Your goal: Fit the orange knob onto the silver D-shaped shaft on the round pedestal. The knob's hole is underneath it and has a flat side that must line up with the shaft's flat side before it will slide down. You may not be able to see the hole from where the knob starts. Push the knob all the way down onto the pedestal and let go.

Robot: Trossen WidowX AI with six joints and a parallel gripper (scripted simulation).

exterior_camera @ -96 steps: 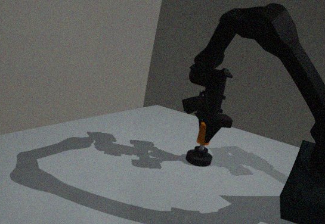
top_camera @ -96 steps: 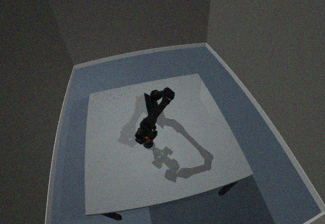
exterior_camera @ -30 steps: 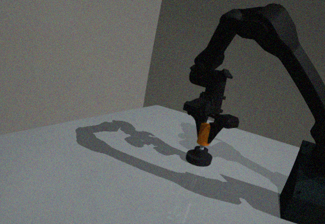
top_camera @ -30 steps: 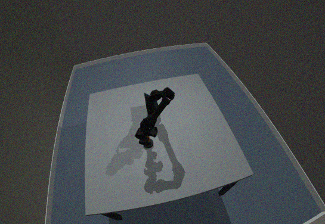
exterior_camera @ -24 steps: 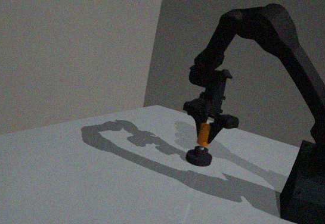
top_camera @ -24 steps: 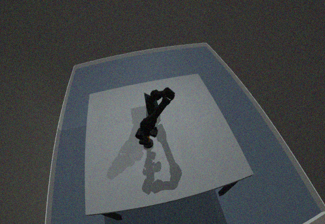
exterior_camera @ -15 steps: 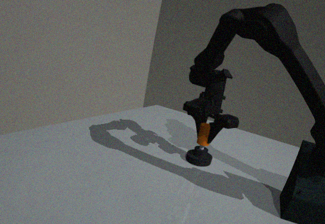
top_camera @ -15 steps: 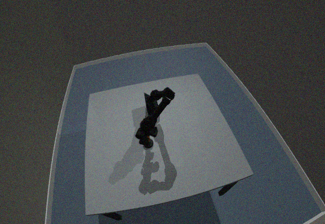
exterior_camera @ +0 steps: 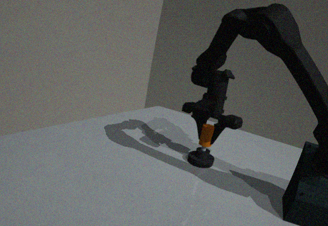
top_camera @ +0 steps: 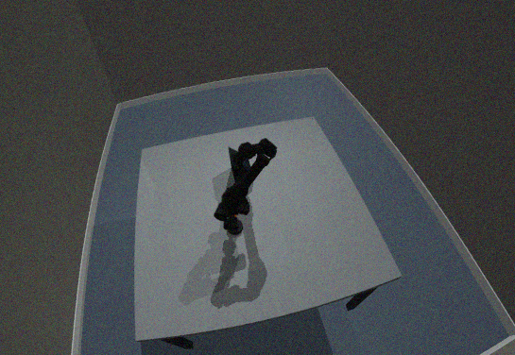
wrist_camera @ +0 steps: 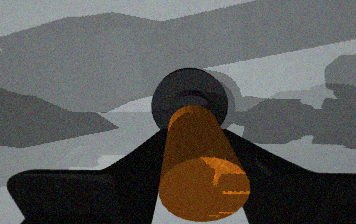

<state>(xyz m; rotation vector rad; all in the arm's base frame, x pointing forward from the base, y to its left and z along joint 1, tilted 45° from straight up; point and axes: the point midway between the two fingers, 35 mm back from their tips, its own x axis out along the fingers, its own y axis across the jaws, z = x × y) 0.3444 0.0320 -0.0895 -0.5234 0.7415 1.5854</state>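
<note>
Right now my gripper tip is 4 cm above the round dark pedestal. The rest, counted from my gripper tip: orange knob 3 cm above.
</note>
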